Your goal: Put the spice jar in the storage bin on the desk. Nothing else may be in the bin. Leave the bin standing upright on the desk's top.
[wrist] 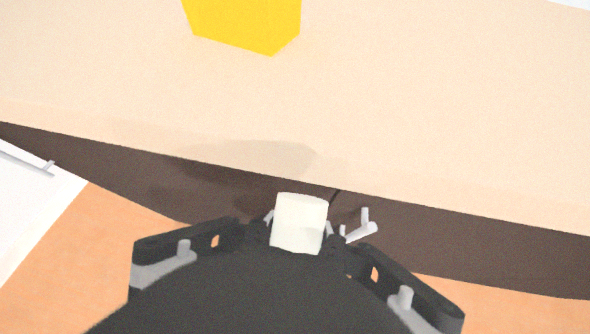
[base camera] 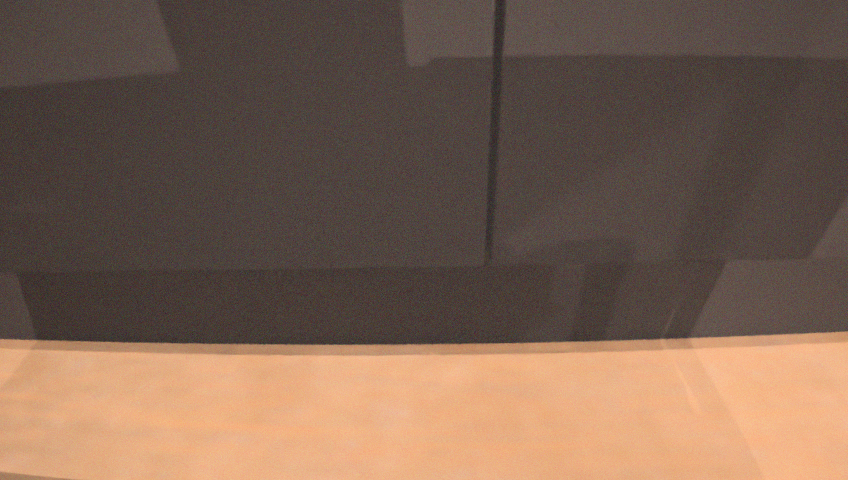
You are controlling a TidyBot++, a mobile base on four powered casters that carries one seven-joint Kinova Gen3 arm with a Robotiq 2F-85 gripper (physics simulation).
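Frame: origin at the arm's base, x right, y ahead, z up, level; millimetres.
Seen in the pictures: gripper, fingertip midpoint: (wrist: 298, 225).
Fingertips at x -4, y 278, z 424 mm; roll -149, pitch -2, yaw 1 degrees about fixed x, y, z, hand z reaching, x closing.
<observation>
A point is followed by its place in that frame.
My gripper (wrist: 298, 225) @[y 278, x -4, z 425 mm] is shut on a plain off-white cylinder, the spice jar (wrist: 301, 215) @[y 275, x -4, z 472 mm], at the lower middle of the wrist view. The jar and fingertips show against the dark front, just below the desk's front edge in the picture. The storage bin (wrist: 245, 22) @[y 399, x -78, z 536 mm], a yellow box shape, stands on the pale desk top (wrist: 425, 110) @[y 356, x 70, z 514 mm] beyond the jar, apart from it. The bin's upper part is cut off by the frame, so its inside is hidden. The gripper, jar and bin do not show in the base camera view.
The desk's dark front (base camera: 297, 148) @[y 320, x -67, z -160 mm] (wrist: 475, 245) @[y 323, x 275, z 326 mm] fills much of the base camera view, above the orange-tan floor (base camera: 386, 410) @[y 311, x -45, z -396 mm] (wrist: 115, 245) @[y 140, x -915, z -396 mm]. A bar handle (wrist: 361, 233) @[y 291, x 69, z 391 mm] stands out from the front, right of the jar. Another bar handle (wrist: 25, 163) @[y 292, x -522, z 327 mm] shows at the left against a white surface.
</observation>
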